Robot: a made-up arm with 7 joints.
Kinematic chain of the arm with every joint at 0, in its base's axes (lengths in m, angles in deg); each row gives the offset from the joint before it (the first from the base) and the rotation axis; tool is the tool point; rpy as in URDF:
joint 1: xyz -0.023 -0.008 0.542 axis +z
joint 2: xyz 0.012 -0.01 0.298 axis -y
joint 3: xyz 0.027 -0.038 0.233 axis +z
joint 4: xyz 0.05 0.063 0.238 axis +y
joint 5: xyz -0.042 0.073 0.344 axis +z
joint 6: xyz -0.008 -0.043 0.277 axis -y
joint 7: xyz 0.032 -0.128 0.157 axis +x
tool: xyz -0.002 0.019 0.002 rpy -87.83 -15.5 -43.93
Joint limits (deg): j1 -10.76..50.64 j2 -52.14..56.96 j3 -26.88..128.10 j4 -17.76..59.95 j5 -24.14..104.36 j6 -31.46..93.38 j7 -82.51..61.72
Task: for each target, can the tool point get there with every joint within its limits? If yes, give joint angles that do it. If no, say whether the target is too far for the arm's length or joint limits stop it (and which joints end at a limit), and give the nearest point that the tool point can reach.
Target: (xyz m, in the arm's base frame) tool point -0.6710 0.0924 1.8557
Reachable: yes | joints 25.29 26.27 103.08 32.77 9.64 23.18 -4.50
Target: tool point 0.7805 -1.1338 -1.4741
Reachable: no: too far | nearest point 0.9697 -0.4699 0.6553 | short by 2.239 m
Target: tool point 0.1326 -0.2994 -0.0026
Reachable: no: joint limits stop it (at a limit: joint 1, joint 2, joint 4, joint 5, joint 6, joint 7) | nearest point 0.8658 -0.4115 0.6965 | short by 1.019 m
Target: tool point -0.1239 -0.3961 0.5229
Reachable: no: joint limits stop it (at a limit: joint 1, joint 2, joint 3, joint 4, joint 6, joint 7) | nearest point -0.9102 -0.5091 0.7221 | short by 0.819 m
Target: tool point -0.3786 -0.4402 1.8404
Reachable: yes | joints 36.17 19.70 10.88 -11.32 15.66 71.38 -13.38
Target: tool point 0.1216 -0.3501 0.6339
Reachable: no: joint limits stop it (at a limit: joint 1, joint 2, joint 3, joint 4, joint 5, joint 6, joint 7) | nearest point 0.8114 -0.5327 0.7361 | short by 0.721 m
